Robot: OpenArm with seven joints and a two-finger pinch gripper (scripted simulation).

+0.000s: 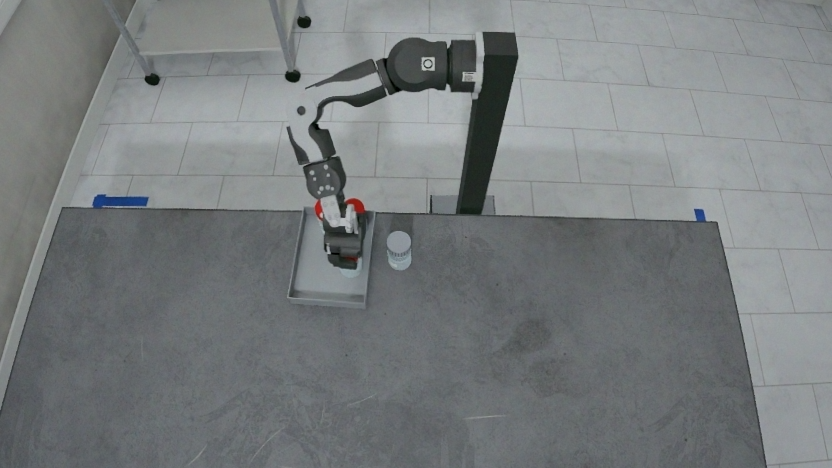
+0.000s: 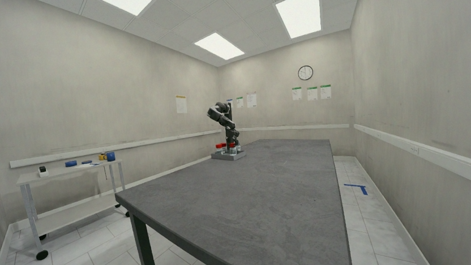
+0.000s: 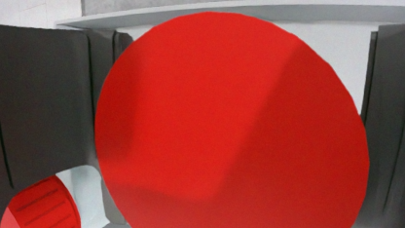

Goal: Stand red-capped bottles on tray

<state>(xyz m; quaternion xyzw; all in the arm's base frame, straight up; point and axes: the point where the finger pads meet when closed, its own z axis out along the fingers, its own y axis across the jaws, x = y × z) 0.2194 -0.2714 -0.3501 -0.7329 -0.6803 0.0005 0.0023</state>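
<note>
Right now my hand is 20 mm past the grey tray, 40 mm to the left of it and 80 mm above it. Round my hand: grey-capped bottle 20 mm behind, 120 mm to the left, 50 mm below.
</note>
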